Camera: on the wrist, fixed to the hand. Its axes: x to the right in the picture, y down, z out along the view.
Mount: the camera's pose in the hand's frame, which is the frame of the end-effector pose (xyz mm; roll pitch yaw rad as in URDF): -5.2 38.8 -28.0 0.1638 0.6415 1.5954
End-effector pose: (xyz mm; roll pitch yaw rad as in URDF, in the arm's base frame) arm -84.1 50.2 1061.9 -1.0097 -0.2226 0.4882
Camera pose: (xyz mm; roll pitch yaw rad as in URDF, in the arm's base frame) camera -77.8 50.1 1014.2 -1.7930 1.3528 0.1071
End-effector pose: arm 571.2 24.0 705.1 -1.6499 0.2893 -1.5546
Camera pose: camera 540.0 38.9 671.6 2.8485 0.7957 2.8181
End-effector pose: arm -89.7 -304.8 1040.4 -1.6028 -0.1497 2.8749
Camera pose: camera -82.5 -276.5 1002.2 -2.7788 0.8877 1.4585
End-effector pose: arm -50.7 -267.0 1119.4 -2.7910 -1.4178 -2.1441
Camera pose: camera -82.0 -230.6 1116.2 -1.5683 -0.0242 2.2776
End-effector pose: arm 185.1 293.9 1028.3 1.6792 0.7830 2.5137
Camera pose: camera 150.4 289.8 1061.5 1.2406 -0.6741 -3.0612
